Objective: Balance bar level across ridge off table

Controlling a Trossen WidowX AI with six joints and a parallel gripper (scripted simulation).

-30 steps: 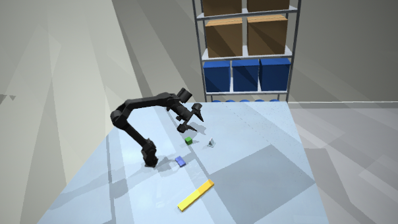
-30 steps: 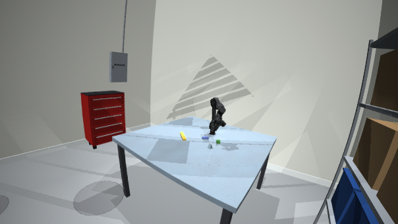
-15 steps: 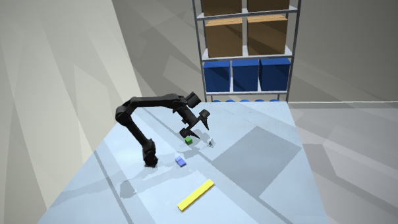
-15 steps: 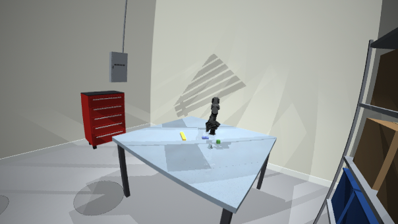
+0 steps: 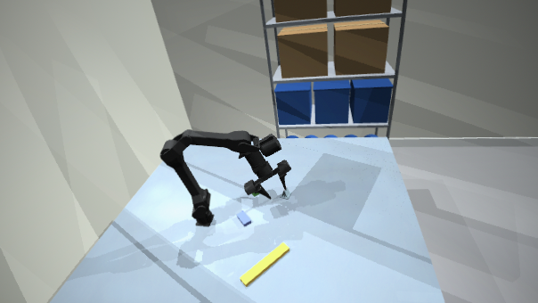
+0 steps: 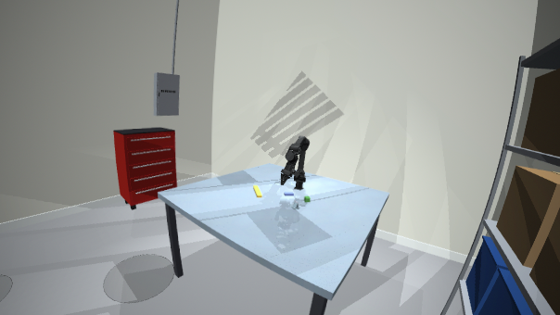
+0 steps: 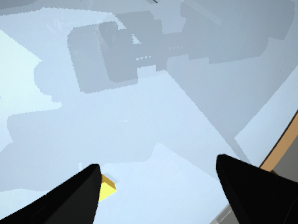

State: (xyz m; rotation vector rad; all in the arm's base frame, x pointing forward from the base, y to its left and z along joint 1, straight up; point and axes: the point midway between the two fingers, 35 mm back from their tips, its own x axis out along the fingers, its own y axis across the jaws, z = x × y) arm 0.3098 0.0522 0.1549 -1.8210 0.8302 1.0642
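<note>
My gripper tip is now 20 mm past the yellow bar, 220 mm to the left of it and 120 mm above it. Also, from my gripper tip: green cube: 140 mm behind, 130 mm to the left, 110 mm below; then flat blue block: 150 mm behind, 30 mm to the right, 120 mm below.
</note>
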